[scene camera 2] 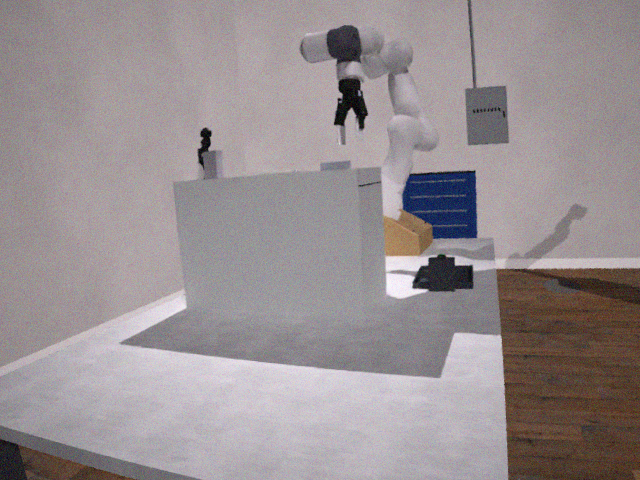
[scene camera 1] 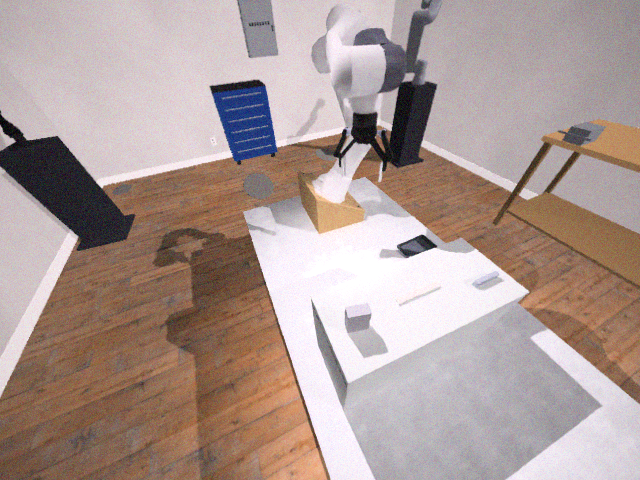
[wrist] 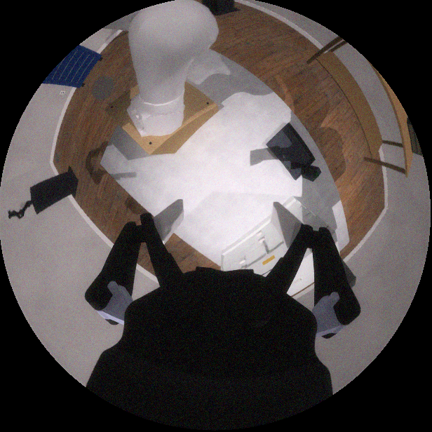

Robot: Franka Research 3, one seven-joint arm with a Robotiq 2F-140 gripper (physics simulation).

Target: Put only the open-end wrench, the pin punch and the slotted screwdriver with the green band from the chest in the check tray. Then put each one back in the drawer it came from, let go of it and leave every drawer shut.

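Note:
My gripper (scene camera 1: 361, 174) (scene camera 2: 351, 135) (wrist: 227, 209) is open and empty. It points down, high above the table on the robot's side of the chest. The pale chest (scene camera 1: 330, 304) (scene camera 2: 279, 242) stands on the table; in the wrist view its front (wrist: 250, 255) shows small handles and a yellow label, and no drawer plainly stands out. The black check tray (scene camera 1: 417, 245) (scene camera 2: 465, 277) (wrist: 291, 142) lies on the table beside the chest; no tool can be made out in it. The open-end wrench, the pin punch and the green-banded slotted screwdriver do not show in these views.
A grey block (scene camera 1: 358, 316) (scene camera 2: 212, 164), a pale strip (scene camera 1: 419, 293) and a lilac bar (scene camera 1: 485, 279) (scene camera 2: 334, 165) lie on the chest top. A dark block (scene camera 2: 442, 273) (wrist: 310, 172) with a green spot stands by the tray. My arm's wooden base (scene camera 1: 336, 217) (scene camera 2: 408, 237) stands behind.

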